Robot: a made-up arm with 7 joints. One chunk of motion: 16 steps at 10 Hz.
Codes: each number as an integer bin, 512 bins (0 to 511) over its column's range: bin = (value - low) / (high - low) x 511, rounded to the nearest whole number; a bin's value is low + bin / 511 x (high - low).
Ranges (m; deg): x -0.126..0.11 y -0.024..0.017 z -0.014..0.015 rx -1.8..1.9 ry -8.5..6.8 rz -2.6..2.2
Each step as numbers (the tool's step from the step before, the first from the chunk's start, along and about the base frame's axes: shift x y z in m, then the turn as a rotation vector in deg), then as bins.
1 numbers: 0.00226 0.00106 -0.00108 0.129 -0.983 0.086
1 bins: 278 312 228 266 251 286
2 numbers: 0.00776 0.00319 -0.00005 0.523 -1.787 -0.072
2 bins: 290 339 246 321 224 269
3 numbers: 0.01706 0.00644 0.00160 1.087 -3.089 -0.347
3 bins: 310 379 275 399 181 240
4 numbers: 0.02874 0.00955 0.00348 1.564 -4.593 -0.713
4 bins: 335 418 308 465 130 201
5 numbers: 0.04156 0.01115 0.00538 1.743 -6.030 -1.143
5 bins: 363 438 341 489 82 155
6 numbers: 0.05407 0.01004 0.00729 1.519 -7.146 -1.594
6 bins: 390 424 375 458 45 107
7 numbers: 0.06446 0.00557 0.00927 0.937 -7.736 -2.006
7 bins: 412 369 410 378 26 63
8 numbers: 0.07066 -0.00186 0.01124 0.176 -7.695 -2.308
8 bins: 426 276 445 273 27 31
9 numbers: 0.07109 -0.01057 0.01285 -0.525 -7.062 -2.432
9 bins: 427 167 473 176 48 18
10 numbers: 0.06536 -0.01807 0.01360 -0.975 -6.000 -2.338
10 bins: 414 74 486 114 83 28
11 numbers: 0.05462 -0.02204 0.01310 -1.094 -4.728 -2.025
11 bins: 391 24 478 98 126 61
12 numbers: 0.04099 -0.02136 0.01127 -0.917 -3.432 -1.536
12 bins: 362 33 445 122 169 113
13 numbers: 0.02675 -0.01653 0.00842 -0.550 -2.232 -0.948
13 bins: 331 93 395 173 209 176
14 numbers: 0.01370 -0.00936 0.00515 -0.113 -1.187 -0.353
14 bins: 302 182 337 233 244 239
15 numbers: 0.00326 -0.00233 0.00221 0.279 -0.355 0.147
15 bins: 280 270 286 287 272 292
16 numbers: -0.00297 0.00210 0.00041 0.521 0.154 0.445
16 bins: 266 325 254 321 289 324
